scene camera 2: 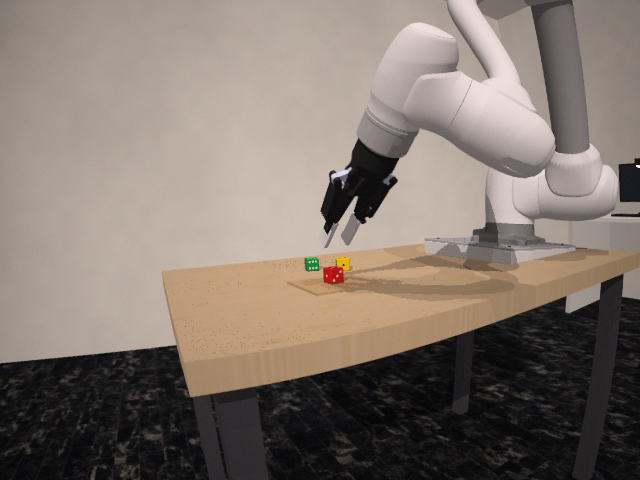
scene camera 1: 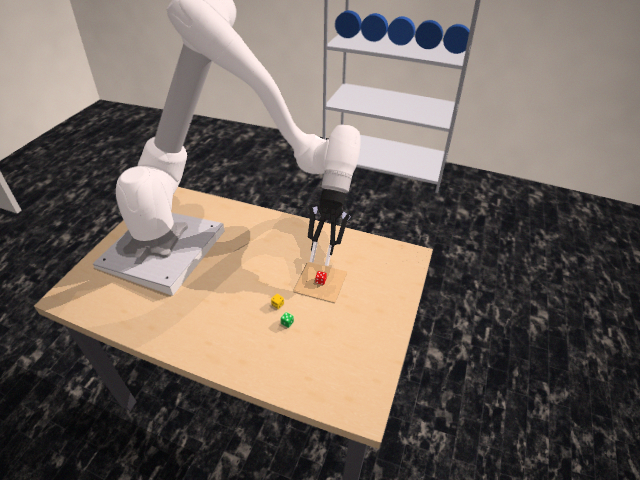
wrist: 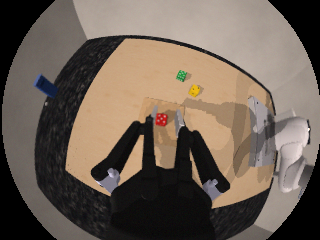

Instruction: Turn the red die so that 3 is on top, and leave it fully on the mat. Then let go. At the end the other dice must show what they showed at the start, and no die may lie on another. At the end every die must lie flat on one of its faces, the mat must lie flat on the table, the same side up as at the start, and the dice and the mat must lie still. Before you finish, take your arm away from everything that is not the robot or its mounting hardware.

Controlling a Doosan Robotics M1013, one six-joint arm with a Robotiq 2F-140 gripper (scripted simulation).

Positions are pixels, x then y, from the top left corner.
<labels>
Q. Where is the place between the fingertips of my gripper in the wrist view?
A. At 166, 112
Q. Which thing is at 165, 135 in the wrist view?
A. A mat.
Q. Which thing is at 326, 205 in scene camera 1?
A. My gripper.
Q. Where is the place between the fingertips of my gripper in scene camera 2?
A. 334, 241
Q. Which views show the mat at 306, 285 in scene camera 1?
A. Scene camera 2, scene camera 1 and the wrist view: all of them.
</labels>
